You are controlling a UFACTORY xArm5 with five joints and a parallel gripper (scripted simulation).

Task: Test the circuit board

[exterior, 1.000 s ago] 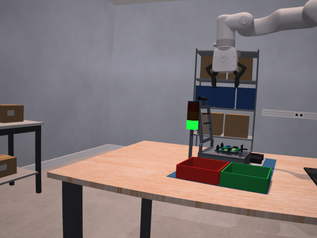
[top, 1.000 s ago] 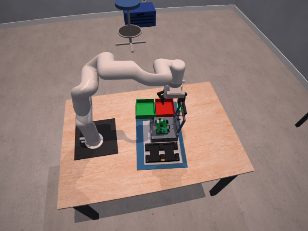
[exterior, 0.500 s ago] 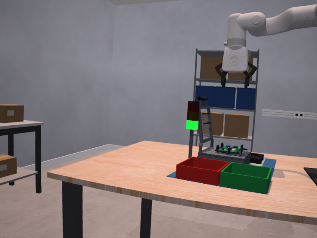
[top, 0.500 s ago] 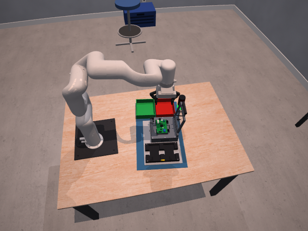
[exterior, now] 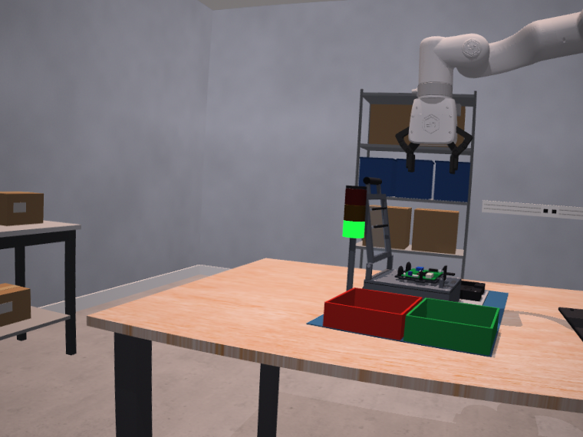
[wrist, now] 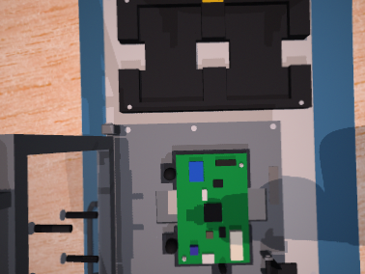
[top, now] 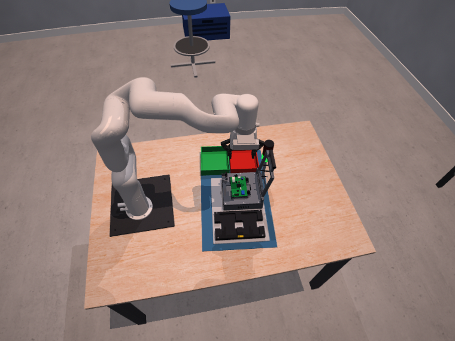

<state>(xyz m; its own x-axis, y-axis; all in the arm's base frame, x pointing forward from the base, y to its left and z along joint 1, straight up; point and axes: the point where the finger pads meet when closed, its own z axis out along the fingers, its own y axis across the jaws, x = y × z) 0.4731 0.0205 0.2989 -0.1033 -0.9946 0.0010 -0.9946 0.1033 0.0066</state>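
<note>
Now: the green circuit board 230 mm below my hand. Also, from my hand: red bin (60 mm ahead, 200 mm to the left, 290 mm below); lid (120 mm ahead, 10 mm to the right, 120 mm below); green bin (90 mm behind, 210 mm to the left, 290 mm below).
</note>
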